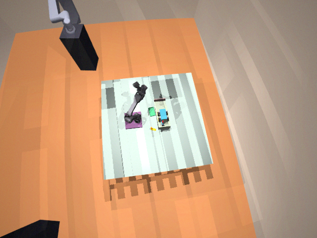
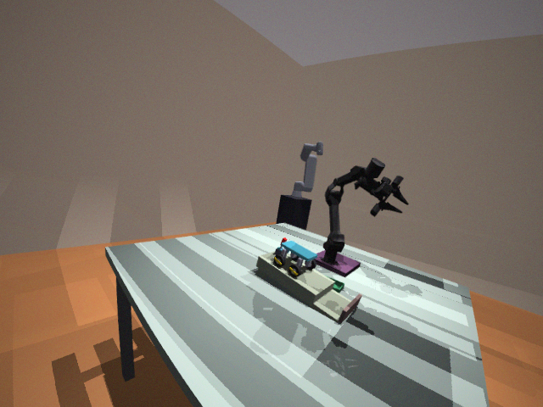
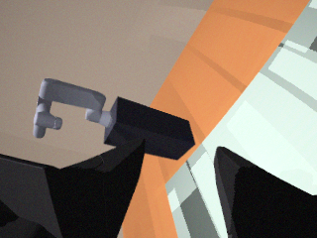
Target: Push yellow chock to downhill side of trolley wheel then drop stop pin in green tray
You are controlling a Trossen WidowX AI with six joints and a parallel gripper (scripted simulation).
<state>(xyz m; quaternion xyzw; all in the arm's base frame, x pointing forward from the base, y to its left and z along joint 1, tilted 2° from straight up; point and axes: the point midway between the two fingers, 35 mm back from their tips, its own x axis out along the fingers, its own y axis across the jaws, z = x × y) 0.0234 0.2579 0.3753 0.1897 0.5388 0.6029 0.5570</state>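
My gripper tip is now 40 cm to the left of the yellow chock, 36 cm above it and 19 cm short of it. From my gripper tip the other things lie so: green tray 39 cm below, 17 cm to the right, 17 cm ahead; blue-topped trolley 30 cm ahead, 27 cm below, 25 cm to the right; brown end plate 35 cm below, 26 cm ahead.
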